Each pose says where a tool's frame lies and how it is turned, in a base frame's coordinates. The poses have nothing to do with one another.
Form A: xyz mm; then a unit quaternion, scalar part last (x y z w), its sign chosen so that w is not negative.
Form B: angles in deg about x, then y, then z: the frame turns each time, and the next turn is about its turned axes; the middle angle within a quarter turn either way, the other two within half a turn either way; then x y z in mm. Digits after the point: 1 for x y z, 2 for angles.
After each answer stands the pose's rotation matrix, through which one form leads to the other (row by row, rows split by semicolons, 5 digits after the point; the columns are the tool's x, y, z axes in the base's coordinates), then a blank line. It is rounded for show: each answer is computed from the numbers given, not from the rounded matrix.
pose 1, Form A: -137.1 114.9 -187.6 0.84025 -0.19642 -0.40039 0.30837
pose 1, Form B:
143.58 -52.56 7.86 -137.1 114.9 -187.6
0.60222 -0.08315 -0.79399; -0.57702 -0.73266 -0.36092; -0.55171 0.67550 -0.48919

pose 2, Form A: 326.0 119.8 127.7 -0.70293 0.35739 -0.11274 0.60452
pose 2, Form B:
-107.58 36.20 26.98 326.0 119.8 127.7
0.71912 -0.36614 0.59060; -0.63875 -0.01365 0.76929; -0.27360 -0.93046 -0.24369

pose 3, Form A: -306.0 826.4 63.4 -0.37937 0.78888 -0.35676 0.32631
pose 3, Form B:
149.37 51.77 143.77 -306.0 826.4 63.4
-0.49920 -0.36572 0.78552; -0.83138 0.45761 -0.31529; -0.24415 -0.81046 -0.53249

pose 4, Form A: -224.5 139.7 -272.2 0.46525 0.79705 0.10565 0.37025
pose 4, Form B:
165.95 43.51 -113.82 -224.5 139.7 -272.2
-0.29291 0.66343 0.68853; 0.81989 0.54476 -0.17610; -0.49191 0.51294 -0.70350

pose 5, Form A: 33.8 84.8 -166.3 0.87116 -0.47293 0.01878 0.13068
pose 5, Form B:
165.73 -5.21 56.34 33.8 84.8 -166.3
0.55197 -0.82889 -0.09088; -0.81908 -0.51853 -0.24545; 0.15632 0.20992 -0.96514

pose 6, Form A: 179.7 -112.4 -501.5 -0.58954 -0.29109 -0.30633 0.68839
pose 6, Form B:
-82.21 -2.27 -49.96 179.7 -112.4 -501.5
0.64286 0.76496 -0.03958; -0.07853 0.11722 0.99000; 0.76195 -0.63332 0.13543

